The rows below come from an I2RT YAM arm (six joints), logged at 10 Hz.
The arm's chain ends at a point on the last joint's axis. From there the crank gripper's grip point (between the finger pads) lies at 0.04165 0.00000 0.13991 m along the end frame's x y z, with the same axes.
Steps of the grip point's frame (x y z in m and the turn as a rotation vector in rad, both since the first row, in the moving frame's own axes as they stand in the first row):
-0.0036, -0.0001, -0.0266, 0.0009, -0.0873, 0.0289
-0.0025, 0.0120, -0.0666, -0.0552, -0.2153, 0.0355
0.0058, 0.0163, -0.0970, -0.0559, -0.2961, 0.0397
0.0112, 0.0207, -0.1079, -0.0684, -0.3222, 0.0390
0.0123, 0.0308, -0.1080, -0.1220, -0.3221, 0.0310
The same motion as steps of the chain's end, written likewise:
0.0088, -0.0010, -0.0297, 0.0009, -0.0873, 0.0289
0.0285, 0.0032, -0.0720, -0.0552, -0.2153, 0.0355
0.0486, 0.0074, -0.1028, -0.0559, -0.2961, 0.0397
0.0578, 0.0101, -0.1135, -0.0684, -0.3222, 0.0390
0.0589, 0.0127, -0.1129, -0.1220, -0.3221, 0.0310

